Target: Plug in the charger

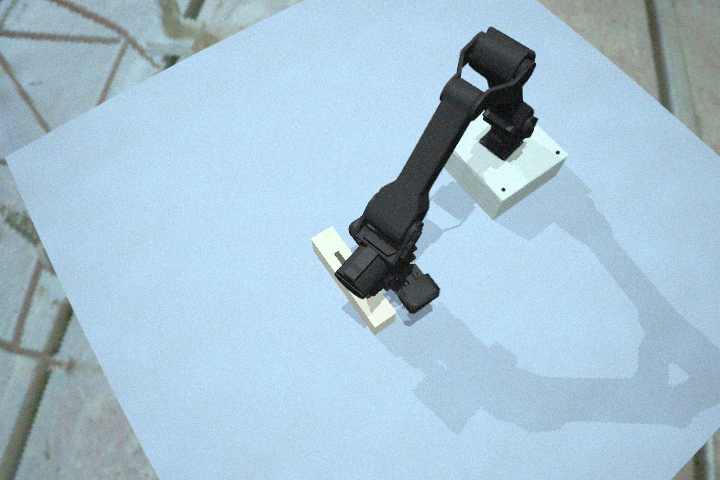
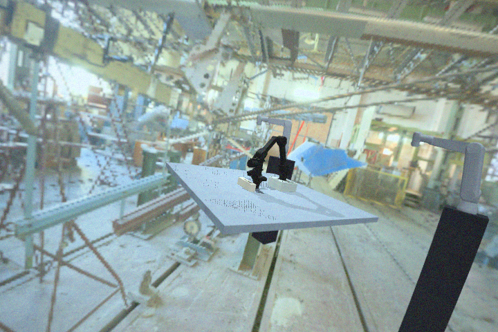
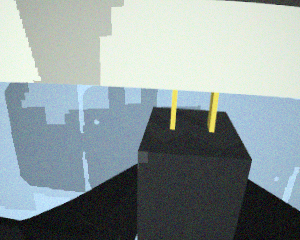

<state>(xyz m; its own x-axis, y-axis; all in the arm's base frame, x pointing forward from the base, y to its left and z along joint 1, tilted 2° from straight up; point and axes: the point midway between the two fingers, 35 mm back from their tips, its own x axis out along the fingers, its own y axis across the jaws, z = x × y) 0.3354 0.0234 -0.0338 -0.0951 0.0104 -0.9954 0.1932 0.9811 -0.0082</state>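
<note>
My gripper tip is now 2 cm short of the dark grey charger and 1 cm below it.
</note>
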